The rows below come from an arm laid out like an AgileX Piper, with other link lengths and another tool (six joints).
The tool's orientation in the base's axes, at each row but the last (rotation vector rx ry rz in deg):
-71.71 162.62 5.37
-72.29 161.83 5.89
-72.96 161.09 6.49
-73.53 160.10 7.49
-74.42 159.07 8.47
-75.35 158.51 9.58
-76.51 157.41 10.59
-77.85 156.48 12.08
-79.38 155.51 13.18
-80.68 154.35 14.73
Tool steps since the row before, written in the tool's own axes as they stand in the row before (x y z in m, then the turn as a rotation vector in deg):
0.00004 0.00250 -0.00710 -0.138 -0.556 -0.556
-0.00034 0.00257 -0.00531 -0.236 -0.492 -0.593
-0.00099 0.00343 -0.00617 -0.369 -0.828 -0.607
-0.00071 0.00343 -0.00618 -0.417 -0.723 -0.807
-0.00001 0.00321 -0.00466 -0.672 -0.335 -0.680
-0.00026 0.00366 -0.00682 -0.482 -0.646 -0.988
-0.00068 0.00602 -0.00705 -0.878 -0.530 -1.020
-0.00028 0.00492 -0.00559 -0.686 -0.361 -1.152
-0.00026 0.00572 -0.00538 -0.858 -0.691 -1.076
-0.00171 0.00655 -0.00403 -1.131 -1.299 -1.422
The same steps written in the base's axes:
-0.00195 0.00115 0.00718 0.498 -0.312 0.541
-0.00177 0.00154 0.00542 0.515 -0.200 0.587
-0.00204 0.00245 0.00638 0.855 -0.322 0.596
-0.00228 0.00212 0.00638 0.802 -0.239 0.805
-0.00258 0.00150 0.00481 0.670 0.218 0.728
-0.00281 0.00161 0.00703 0.786 -0.163 0.991
-0.00446 0.00320 0.00750 0.938 0.211 1.081
-0.00383 0.00226 0.00598 0.686 0.140 1.199
-0.00452 0.00259 0.00588 1.054 0.099 1.118
-0.00441 0.00428 0.00492 1.708 -0.088 1.436

